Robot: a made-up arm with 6 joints.
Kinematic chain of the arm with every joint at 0, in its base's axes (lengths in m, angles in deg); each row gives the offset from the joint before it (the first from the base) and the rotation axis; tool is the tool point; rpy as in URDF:
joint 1: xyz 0 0.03 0.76 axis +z
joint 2: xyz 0 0.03 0.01 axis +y
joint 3: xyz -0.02 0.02 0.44 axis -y
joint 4: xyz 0 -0.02 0.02 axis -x
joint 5: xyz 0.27 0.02 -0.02 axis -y
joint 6: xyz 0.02 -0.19 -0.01 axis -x
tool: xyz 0.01 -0.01 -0.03 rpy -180 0 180
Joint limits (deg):
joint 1: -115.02..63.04
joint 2: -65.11..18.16
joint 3: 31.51..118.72
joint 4: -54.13..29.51
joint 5: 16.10..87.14
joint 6: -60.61..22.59
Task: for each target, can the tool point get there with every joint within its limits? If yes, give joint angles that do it. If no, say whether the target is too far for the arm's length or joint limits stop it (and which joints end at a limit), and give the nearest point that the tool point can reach.
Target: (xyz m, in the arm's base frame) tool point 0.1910 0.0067 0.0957
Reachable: no: joint limits stop it (at a limit: joint 1, joint 2, joint 3, joint 4, joint 5, joint 6) | nearest point 0.1782 0.7238 0.7958 | short by 1.002 m
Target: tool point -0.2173 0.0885 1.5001
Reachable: yes | joints -50.07 -6.85 106.29 1.82 30.89 -40.88
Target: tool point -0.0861 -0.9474 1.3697
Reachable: no: too far | nearest point -0.1593 -0.6094 1.1930 | short by 0.388 m
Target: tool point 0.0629 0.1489 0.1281
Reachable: no: joint limits stop it (at a limit: joint 1, joint 2, joint 3, joint 4, joint 5, joint 6) | nearest point 0.1782 0.7238 0.7958 | short by 0.889 m
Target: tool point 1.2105 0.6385 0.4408
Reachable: no: too far | nearest point 0.2118 0.7092 0.8164 | short by 1.069 m
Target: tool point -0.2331 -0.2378 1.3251
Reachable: yes | joints 37.23 -58.24 47.62 -43.23 32.66 -6.90
